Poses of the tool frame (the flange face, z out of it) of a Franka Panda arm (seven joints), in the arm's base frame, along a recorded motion.
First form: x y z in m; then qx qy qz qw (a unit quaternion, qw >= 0).
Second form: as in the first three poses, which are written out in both.
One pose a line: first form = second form
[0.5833, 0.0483, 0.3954, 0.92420, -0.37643, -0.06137, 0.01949] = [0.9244, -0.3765, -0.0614, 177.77, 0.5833, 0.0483, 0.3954]
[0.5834, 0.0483, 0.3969, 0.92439, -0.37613, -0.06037, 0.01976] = [0.9246, -0.3762, -0.0604, 177.74, 0.5834, 0.0483, 0.3969]
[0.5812, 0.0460, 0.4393, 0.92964, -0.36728, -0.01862, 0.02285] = [0.9299, -0.3674, -0.0186, 177.38, 0.5812, 0.0460, 0.4393]
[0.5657, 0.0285, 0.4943, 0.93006, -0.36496, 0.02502, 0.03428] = [0.9306, -0.3652, 0.0250, 176.07, 0.5657, 0.0285, 0.4943]
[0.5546, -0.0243, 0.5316, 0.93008, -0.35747, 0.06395, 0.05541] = [0.9315, -0.3580, 0.0640, 173.65, 0.5546, -0.0243, 0.5316]
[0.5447, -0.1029, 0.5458, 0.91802, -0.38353, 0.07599, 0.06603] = [0.9200, -0.3844, 0.0762, 172.43, 0.5447, -0.1029, 0.5458]
